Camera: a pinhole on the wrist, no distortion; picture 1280 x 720 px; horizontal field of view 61.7 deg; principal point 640.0 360.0 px. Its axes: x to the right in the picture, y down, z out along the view. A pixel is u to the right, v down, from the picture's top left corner.
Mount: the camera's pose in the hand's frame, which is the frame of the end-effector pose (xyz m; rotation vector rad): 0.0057 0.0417 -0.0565 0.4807 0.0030 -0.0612
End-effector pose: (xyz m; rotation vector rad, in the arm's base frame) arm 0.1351 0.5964 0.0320 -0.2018 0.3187 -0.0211
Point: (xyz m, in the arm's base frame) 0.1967 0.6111 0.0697
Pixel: 1010.7 575.5
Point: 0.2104 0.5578 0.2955
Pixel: 604.6 447.7
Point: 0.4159 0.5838 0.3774
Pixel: 992.9 615.4
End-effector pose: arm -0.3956 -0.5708 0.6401 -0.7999 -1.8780 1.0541
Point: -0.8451 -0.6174 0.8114
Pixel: 1145.8 279.3
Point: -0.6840 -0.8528 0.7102
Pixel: 481.8 220.3
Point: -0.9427 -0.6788 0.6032
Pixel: 905.7 667.2
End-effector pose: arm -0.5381 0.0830 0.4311 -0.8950 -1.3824 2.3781
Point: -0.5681 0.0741 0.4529
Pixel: 708.9 258.1
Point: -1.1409 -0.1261 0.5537
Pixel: outside the picture
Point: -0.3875 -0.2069 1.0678
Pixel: outside the picture
